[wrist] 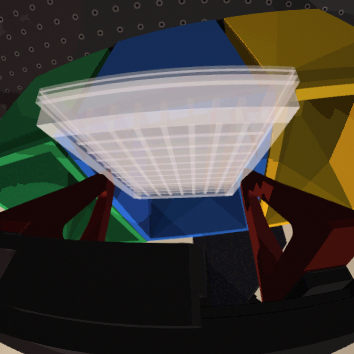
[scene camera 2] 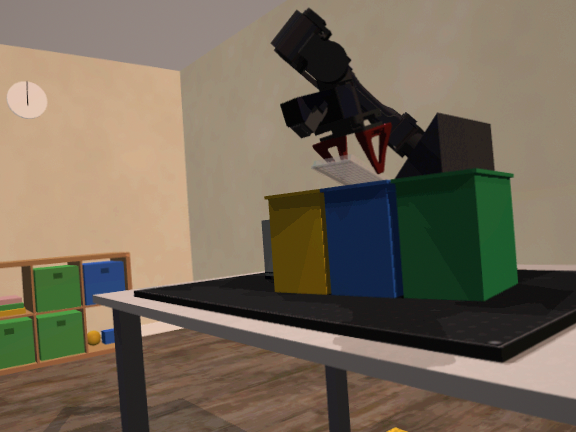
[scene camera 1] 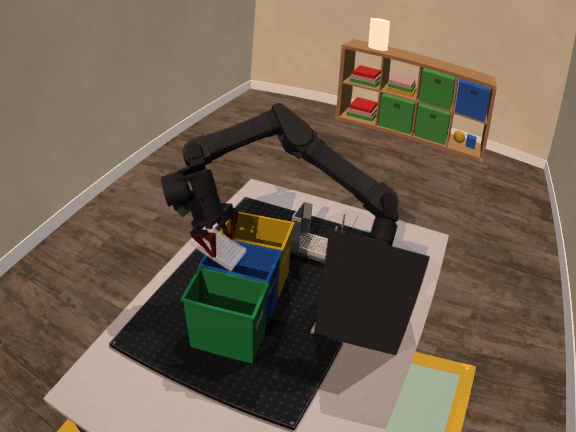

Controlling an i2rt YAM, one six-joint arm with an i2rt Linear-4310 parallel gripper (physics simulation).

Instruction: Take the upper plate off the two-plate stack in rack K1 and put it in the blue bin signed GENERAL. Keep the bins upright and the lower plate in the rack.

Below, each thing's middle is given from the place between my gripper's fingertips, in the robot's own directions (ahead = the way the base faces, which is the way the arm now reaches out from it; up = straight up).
Right now the blue bin (scene camera 2: 363,239) is 5 cm behind my hand and 11 cm below it. The rest, counted from my hand: yellow bin (scene camera 2: 298,229) (3 cm behind, 13 cm to the right, 11 cm below); then green bin (scene camera 2: 456,229) (8 cm behind, 13 cm to the left, 11 cm below).
